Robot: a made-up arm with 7 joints. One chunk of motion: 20 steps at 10 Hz.
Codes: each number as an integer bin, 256 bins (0 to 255) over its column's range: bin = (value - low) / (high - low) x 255, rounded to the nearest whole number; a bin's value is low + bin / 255 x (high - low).
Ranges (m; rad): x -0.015..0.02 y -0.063..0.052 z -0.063..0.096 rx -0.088..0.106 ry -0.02..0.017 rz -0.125..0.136
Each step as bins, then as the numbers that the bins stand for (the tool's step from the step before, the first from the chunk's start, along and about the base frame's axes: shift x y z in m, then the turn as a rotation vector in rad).
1 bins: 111 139 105 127 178 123
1 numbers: 0.00024 -0.00031 0.00247 0.00862 0.00583 0.00089
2 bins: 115 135 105 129 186 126
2 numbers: 0.00078 -0.00212 0.00247 0.01014 0.00699 0.00396
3 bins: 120 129 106 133 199 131
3 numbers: 0.00147 -0.00482 0.00309 0.01318 0.00887 0.00908
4 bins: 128 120 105 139 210 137
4 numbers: 0.00257 -0.00888 0.00247 0.01775 0.01047 0.01522
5 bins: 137 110 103 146 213 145
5 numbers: 0.00380 -0.01339 0.00122 0.02307 0.01091 0.02341
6 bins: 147 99 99 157 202 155
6 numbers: 0.00518 -0.01835 -0.00127 0.03144 0.00931 0.03365
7 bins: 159 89 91 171 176 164
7 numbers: 0.00682 -0.02286 -0.00626 0.04209 0.00554 0.04286
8 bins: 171 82 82 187 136 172
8 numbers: 0.00847 -0.02602 -0.01187 0.05427 -0.00027 0.05105
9 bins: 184 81 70 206 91 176
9 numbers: 0.01025 -0.02647 -0.01935 0.06872 -0.00680 0.05514
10 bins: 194 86 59 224 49 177
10 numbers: 0.01163 -0.02422 -0.02621 0.08242 -0.01289 0.05616
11 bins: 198 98 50 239 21 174
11 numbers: 0.01218 -0.01880 -0.03182 0.09383 -0.01695 0.05309
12 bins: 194 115 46 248 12 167
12 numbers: 0.01163 -0.01114 -0.03432 0.10067 -0.01826 0.04593
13 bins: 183 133 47 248 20 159
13 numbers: 0.01012 -0.00302 -0.03369 0.10067 -0.01710 0.03774
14 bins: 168 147 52 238 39 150
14 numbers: 0.00806 0.00329 -0.03058 0.09307 -0.01434 0.02853
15 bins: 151 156 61 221 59 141
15 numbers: 0.00573 0.00735 -0.02496 0.08013 -0.01144 0.01932
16 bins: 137 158 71 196 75 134
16 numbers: 0.00380 0.00825 -0.01873 0.06111 -0.00912 0.01215
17 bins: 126 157 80 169 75 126
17 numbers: 0.00229 0.00780 -0.01312 0.04057 -0.00912 0.00396
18 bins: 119 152 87 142 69 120
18 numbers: 0.00133 0.00555 -0.00875 0.02003 -0.00999 -0.00218
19 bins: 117 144 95 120 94 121
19 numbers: 0.00106 0.00194 -0.00376 0.00329 -0.00636 -0.00115
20 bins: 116 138 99 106 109 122
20 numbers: 0.00092 -0.00076 -0.00127 -0.00736 -0.00418 -0.00013
